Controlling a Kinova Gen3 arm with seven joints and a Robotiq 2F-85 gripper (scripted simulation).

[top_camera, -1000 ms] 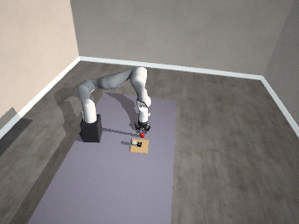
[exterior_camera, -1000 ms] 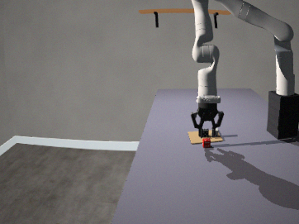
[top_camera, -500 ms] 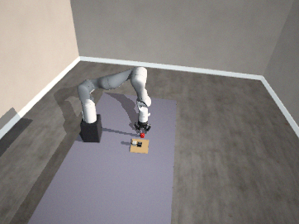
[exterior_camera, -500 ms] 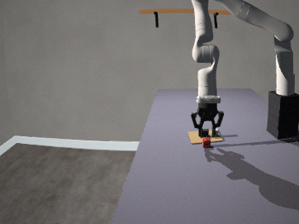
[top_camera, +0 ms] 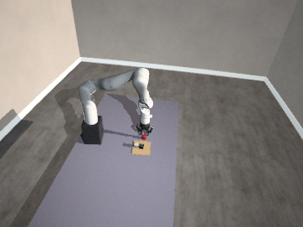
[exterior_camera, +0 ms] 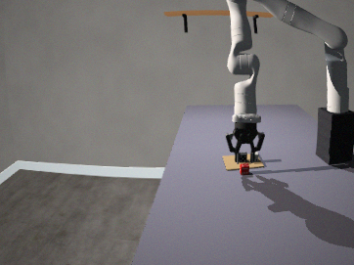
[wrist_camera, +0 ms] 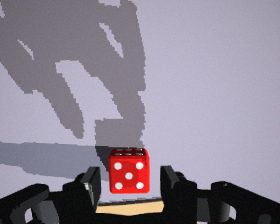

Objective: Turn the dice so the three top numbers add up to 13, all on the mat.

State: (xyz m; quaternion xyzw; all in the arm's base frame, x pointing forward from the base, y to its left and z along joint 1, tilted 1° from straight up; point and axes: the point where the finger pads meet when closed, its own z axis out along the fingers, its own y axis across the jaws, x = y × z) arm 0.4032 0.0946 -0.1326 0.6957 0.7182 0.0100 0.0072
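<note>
My hand is 4 cm above the red die. Also, from my hand: black die 11 cm to the right, 4 cm below; tan mat 11 cm to the right, 5 cm below; white die 5 cm behind, 11 cm to the right, 4 cm below.
</note>
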